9 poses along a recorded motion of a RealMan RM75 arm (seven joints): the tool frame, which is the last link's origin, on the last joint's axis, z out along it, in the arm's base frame.
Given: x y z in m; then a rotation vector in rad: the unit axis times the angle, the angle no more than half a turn.
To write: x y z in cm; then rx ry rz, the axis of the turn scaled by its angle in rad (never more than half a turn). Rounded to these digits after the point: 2 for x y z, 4 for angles.
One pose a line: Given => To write
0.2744 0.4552 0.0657 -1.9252 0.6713 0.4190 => 27.44 45.52 6.57 -1.9252 0.6713 0.4190
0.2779 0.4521 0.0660 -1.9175 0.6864 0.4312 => 27.79 45.21 6.60 -1.9175 0.6864 0.4312
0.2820 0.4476 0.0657 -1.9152 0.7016 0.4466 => 28.20 44.76 6.57 -1.9152 0.7016 0.4466
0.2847 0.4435 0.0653 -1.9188 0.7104 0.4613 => 28.47 44.35 6.53 -1.9188 0.7104 0.4613
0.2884 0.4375 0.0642 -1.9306 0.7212 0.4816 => 28.84 43.75 6.42 -1.9306 0.7212 0.4816
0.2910 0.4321 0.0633 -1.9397 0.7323 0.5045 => 29.10 43.21 6.33 -1.9397 0.7323 0.5045
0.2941 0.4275 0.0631 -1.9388 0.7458 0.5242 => 29.41 42.75 6.31 -1.9388 0.7458 0.5242
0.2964 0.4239 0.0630 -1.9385 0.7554 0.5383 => 29.64 42.39 6.30 -1.9385 0.7554 0.5383
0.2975 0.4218 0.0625 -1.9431 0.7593 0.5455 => 29.75 42.18 6.25 -1.9431 0.7593 0.5455
